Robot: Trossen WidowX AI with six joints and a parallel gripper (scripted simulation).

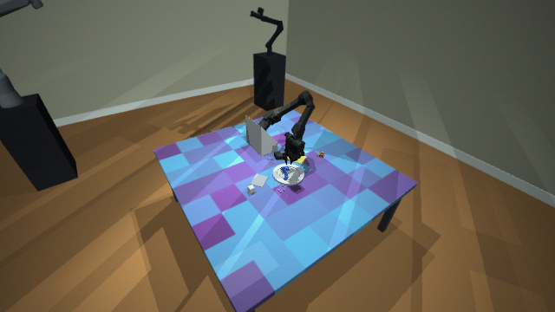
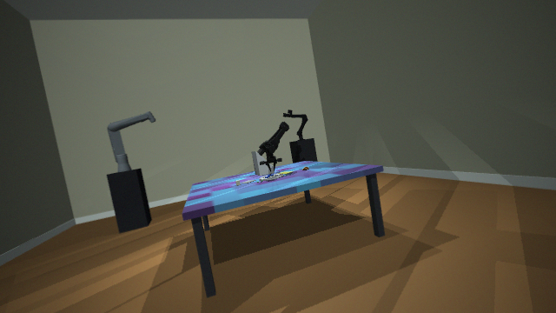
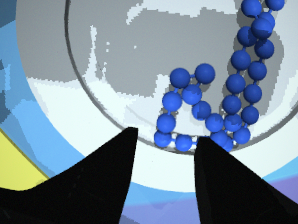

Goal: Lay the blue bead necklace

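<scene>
My gripper tip is now 40 mm short of the round white bead board, 30 mm to the left of it and 30 mm above it. Round my gripper tip: cream cube: 20 mm ahead, 310 mm to the right, 20 mm below; yellow patch: 60 mm behind, 130 mm to the left, 40 mm below; flat grey square: 30 mm behind, 210 mm to the right, 40 mm below.
</scene>
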